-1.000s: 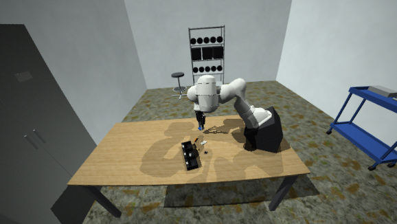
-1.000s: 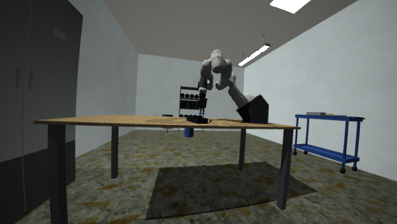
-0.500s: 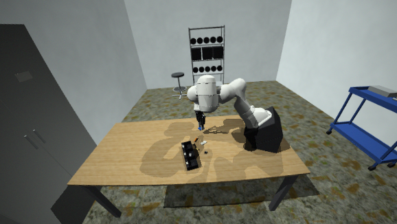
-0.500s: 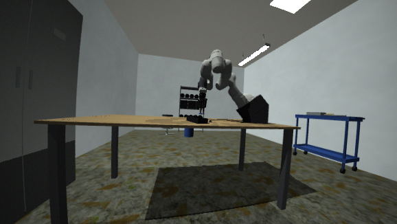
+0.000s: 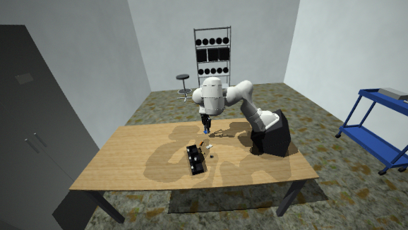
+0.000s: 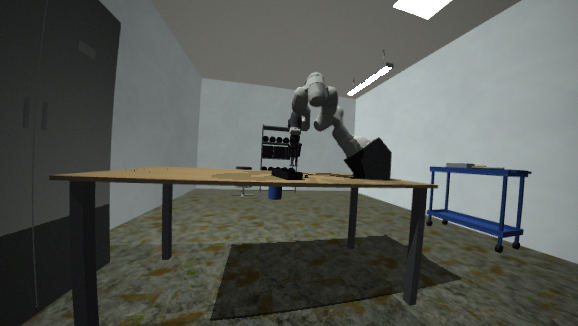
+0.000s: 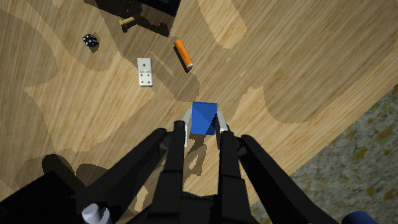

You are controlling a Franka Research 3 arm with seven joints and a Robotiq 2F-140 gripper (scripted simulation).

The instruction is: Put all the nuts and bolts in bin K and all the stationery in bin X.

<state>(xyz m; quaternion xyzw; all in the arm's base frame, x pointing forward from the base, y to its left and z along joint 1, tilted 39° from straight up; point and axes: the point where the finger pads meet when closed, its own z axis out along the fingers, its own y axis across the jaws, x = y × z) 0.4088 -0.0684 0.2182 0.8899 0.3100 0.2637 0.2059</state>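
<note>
Now: hand 30 mm above the flat blue block. Round my hand: brass bolt (40 mm ahead, 210 mm to the left, 90 mm below); orange cylinder (60 mm ahead, 90 mm to the left, 90 mm below); white domino (20 mm behind, 130 mm to the left, 90 mm below).
</note>
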